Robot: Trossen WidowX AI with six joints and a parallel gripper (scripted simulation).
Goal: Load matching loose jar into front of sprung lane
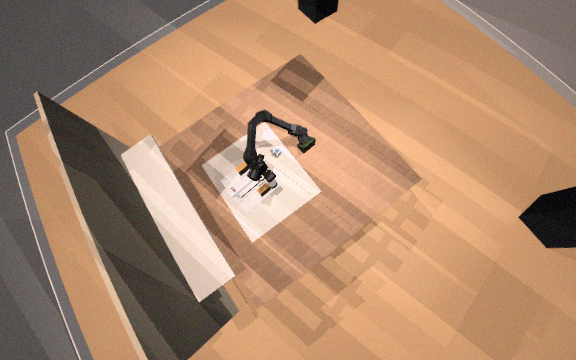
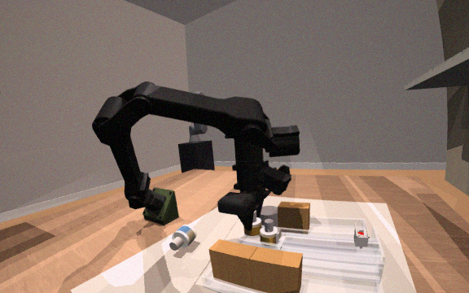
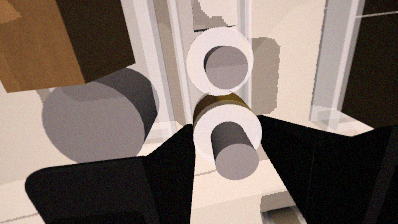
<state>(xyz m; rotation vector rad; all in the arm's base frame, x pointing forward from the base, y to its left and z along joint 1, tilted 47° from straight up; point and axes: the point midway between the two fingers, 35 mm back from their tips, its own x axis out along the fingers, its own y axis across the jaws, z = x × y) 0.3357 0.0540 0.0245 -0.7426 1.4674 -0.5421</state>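
My gripper tip is 80 mm to the right of the grey cylinder and 20 mm above it. From my gripper tip the other things lie so: clear sprung lane (150 mm ahead, 10 mm to the right, 30 mm below).
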